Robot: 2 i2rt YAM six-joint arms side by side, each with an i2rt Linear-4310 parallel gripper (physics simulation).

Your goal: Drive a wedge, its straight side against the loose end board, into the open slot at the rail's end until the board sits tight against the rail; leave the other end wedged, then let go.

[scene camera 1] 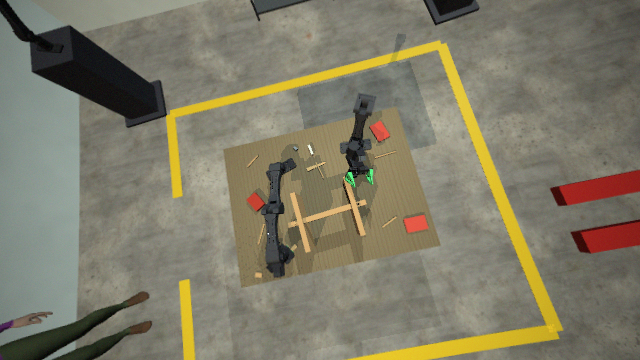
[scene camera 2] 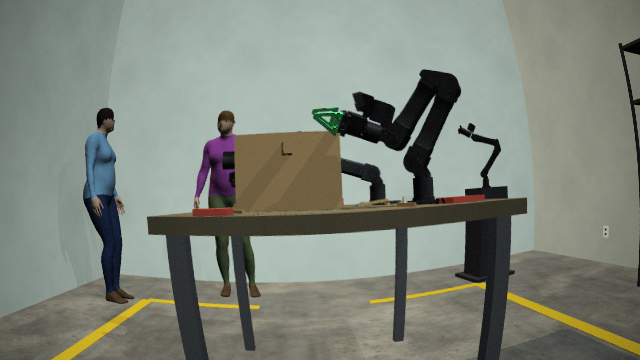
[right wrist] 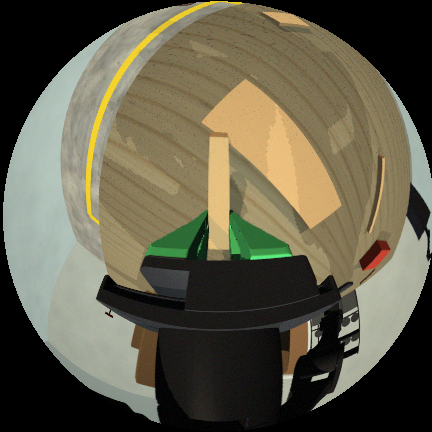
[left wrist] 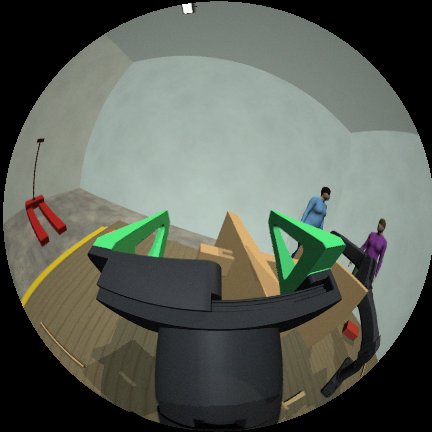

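Note:
The loose end board stands upright at the right of scene camera 1. The rail runs from it to the other upright board. The rail's end sticks out through the near board, with an open slot showing in the left wrist view. My left gripper is open and empty, close over the loose board's top corner; contact is unclear. My right gripper is shut on a light wooden wedge, seen narrow side on, over the table. The arm hides this gripper in scene camera 1.
A flat light wood piece lies below the right gripper. Red blocks and thin sticks lie around the boards. A cross-shaped wooden piece lies between the arm bases. Two people stand beyond the table.

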